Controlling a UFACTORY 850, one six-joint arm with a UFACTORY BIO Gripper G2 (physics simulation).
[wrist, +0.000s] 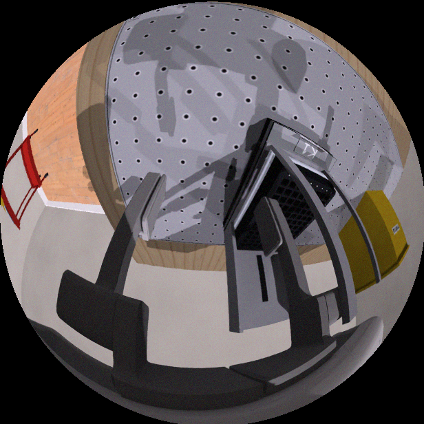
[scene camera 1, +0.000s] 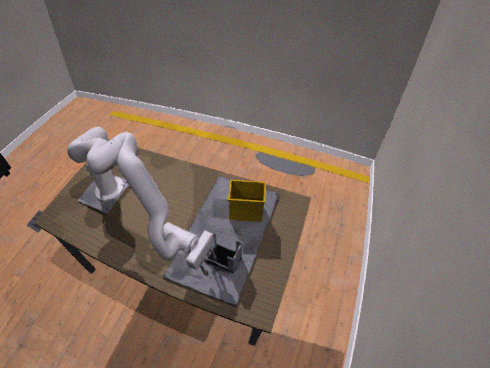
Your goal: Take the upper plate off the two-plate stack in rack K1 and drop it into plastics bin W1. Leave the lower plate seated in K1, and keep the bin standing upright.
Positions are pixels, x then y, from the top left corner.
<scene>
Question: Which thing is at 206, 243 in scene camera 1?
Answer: My gripper.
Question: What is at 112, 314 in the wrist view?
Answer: My gripper.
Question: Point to a yellow plastics bin W1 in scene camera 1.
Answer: At 246, 199
</scene>
